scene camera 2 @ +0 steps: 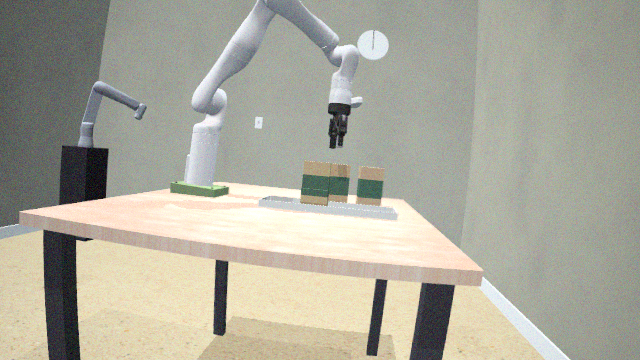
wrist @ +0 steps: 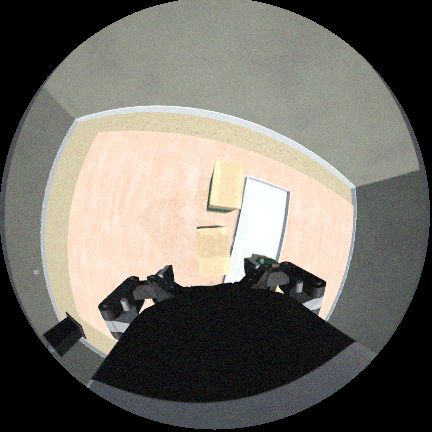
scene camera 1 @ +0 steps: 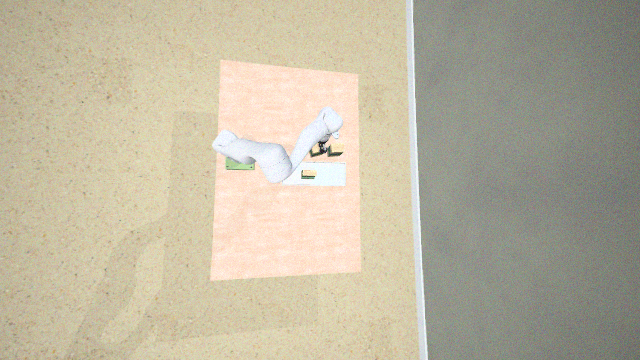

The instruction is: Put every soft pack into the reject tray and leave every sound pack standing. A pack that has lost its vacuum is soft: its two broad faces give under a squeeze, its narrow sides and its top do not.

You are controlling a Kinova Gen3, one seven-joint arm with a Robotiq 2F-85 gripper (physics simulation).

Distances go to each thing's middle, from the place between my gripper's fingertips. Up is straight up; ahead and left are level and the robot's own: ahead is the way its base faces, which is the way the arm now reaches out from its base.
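There's the reject tray (scene camera 2: pixel 277 202), and it's 15 cm to the right of my hand, 1 cm ahead of it and 18 cm below it.
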